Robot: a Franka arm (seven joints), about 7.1 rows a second.
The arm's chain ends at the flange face. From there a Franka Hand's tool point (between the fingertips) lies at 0.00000 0.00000 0.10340 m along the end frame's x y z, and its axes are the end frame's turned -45 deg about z.
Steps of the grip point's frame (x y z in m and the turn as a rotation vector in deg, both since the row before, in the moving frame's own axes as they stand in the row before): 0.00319, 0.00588, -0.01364, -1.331, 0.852, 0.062; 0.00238, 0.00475, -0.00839, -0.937, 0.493, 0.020; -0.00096, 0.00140, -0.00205, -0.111, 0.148, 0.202; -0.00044, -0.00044, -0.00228, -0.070, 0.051, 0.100; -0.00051, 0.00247, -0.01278, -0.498, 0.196, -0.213
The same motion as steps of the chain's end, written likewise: 0.00363, 0.00129, -0.01360, -0.339, 1.544, 0.062; 0.00322, 0.00111, -0.00837, -0.314, 1.011, 0.020; -0.00002, 0.00172, -0.00205, 0.026, 0.183, 0.202; -0.00078, -0.00002, -0.00228, -0.013, 0.086, 0.100; 0.00050, 0.00172, -0.01278, -0.214, 0.491, -0.213
